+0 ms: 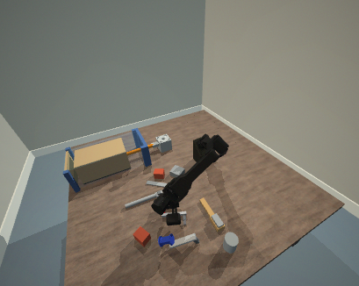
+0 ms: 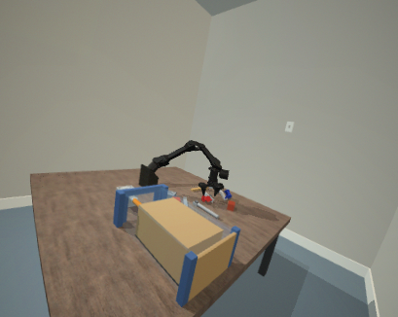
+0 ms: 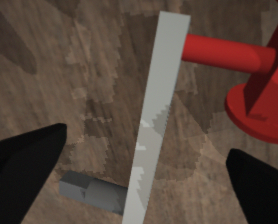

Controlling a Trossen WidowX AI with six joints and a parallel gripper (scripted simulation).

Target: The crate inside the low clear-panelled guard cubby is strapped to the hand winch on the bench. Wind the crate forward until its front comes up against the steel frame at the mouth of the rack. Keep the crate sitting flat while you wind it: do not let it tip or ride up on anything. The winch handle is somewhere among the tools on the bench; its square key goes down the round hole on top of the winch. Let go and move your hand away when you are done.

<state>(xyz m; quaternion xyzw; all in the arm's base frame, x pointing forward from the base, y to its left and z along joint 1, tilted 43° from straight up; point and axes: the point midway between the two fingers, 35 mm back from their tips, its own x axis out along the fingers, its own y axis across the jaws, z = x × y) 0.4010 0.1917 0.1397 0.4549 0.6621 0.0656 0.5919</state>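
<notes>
Right now my gripper tip is 2 cm to the left of the red-gripped winch handle and 1 cm short of it. Also, from my gripper tip: red handle knob (6 cm to the right, 2 cm ahead); wooden-handled tool (15 cm behind, 11 cm to the left); blue-handled tool (12 cm to the left, 6 cm ahead, 1 cm above).
</notes>
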